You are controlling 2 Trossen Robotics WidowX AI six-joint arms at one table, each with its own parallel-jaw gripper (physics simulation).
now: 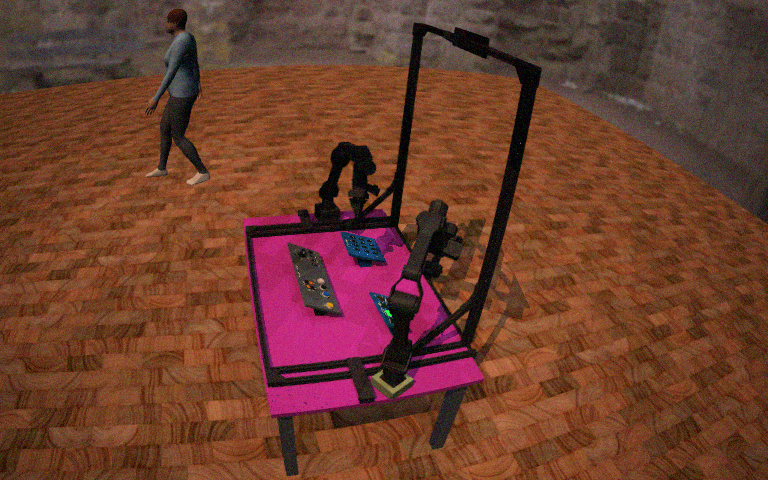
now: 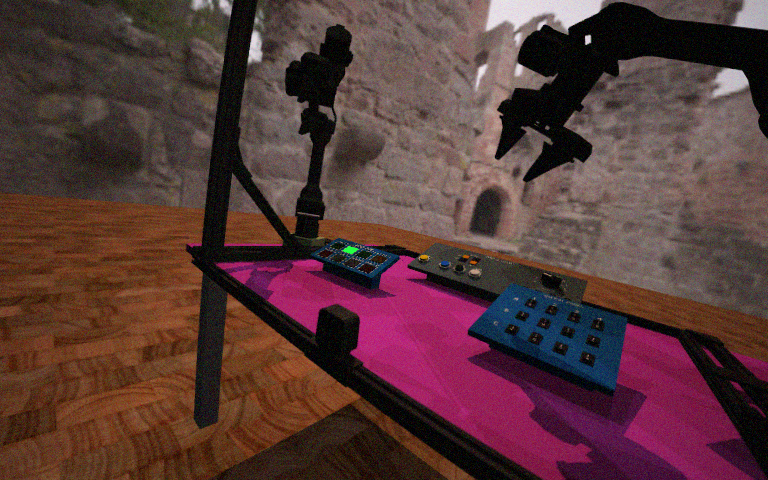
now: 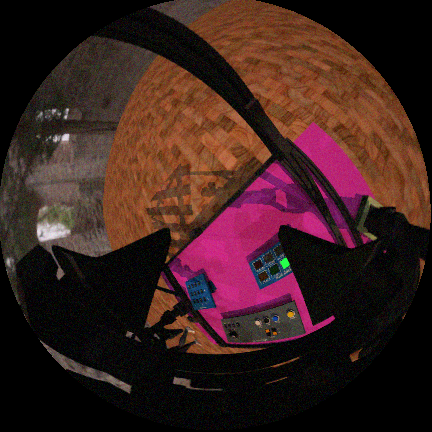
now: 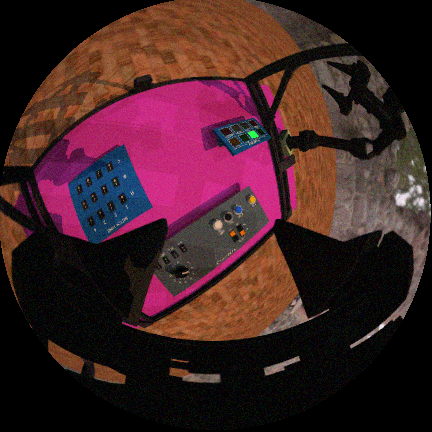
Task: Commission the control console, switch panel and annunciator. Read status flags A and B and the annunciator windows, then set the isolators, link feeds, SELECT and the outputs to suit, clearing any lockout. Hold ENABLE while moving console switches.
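Places are measured from the left arm's base along level axes (x ahead, y left, z up), in metres.
Pixels of known places: left gripper, fingertip midpoint: [image 1: 445,261] [image 2: 299,118] [image 3: 225,232] [image 4: 323,73]; right gripper, fingertip midpoint: [image 1: 357,217] [image 2: 509,169] [image 3: 185,336] [image 4: 221,224]; left arm's base, link origin: [image 1: 392,377] [image 2: 305,235] [image 3: 373,219] [image 4: 289,141]; right arm's base, link origin: [image 1: 327,206] [image 3: 178,310].
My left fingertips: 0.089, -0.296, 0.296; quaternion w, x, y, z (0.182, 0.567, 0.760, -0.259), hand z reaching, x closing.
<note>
For each thing: its top centre in the pictures, then the offset to it from my left fingertips, as dx, dy, dz. "pt": a spot on its surface instead. Level surfaces: height alone.
- grey control console, surface spot: [image 2: 509,277] [image 4: 201,248] [image 1: 310,268] pt +0.519, +0.155, -0.268
- blue annunciator, top centre: [image 2: 357,246] [image 3: 278,268] [image 4: 251,134] [image 1: 387,306] +0.152, +0.081, -0.257
- magenta table, surface height: dz -0.336
The grey control console [image 1: 310,271] [image 2: 509,277] [image 3: 250,325] [image 4: 205,245] carries yellow, blue, black and white round buttons, two orange-lit rockers, small switches and a black rotary knob. The blue switch panel [image 1: 370,253] [image 2: 487,325] [image 3: 211,301] [image 4: 137,200] bears rows of black toggles. The blue annunciator [image 2: 374,280] [image 3: 262,284] [image 4: 240,149] has one window lit green; the others are dark. My left gripper [image 3: 225,232] is open and empty, high above the table. My right gripper [image 2: 510,169] [image 4: 221,224] is open and empty, well above the console and switch panel. Switch positions are too small to tell.
The magenta table [image 1: 294,350] [image 2: 407,362] is edged by black rails. A tall black frame [image 1: 502,209] [image 2: 222,141] rises at one long side. A black block [image 2: 338,331] stands on the rail there. A person [image 1: 182,67] stands on the floor away from the table.
</note>
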